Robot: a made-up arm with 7 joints.
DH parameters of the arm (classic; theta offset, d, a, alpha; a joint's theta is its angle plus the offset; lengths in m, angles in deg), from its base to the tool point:
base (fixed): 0 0.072 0 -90
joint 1: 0 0.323 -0.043 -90
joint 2: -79.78 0 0.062 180
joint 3: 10.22 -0.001 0.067 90
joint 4: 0 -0.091 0.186 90
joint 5: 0 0.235 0.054 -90
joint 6: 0 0.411 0.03 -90
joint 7: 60.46 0 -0.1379 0
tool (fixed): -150.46 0.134 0 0
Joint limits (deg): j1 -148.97..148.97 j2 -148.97..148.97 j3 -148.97..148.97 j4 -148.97..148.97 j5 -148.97..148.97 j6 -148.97..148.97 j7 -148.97..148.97
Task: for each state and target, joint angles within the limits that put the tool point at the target. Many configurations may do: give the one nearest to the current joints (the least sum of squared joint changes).
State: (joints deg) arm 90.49 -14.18 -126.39 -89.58 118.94 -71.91 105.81
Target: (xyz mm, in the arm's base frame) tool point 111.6 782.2 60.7
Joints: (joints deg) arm 95.56 10.97 -146.61 -64.99 130.06 -68.43 118.94
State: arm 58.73 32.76 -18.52 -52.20 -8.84 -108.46 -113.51
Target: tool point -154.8 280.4 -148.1
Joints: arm 84.41 9.52 -14.26 -56.45 42.87 -77.34 -113.11
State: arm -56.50 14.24 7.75 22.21 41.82 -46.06 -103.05
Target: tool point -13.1 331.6 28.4
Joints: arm -5.94 -20.36 0.25 -24.31 78.14 -18.90 -112.44
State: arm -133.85 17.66 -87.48 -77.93 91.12 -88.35 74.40
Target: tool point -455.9 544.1 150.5
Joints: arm -92.60 42.40 -106.92 -108.35 119.69 -78.76 62.03
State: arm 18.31 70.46 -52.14 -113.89 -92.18 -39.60 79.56
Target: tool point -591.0 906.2 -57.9
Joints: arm 49.44 18.17 -78.86 -99.20 -114.22 -82.33 57.70
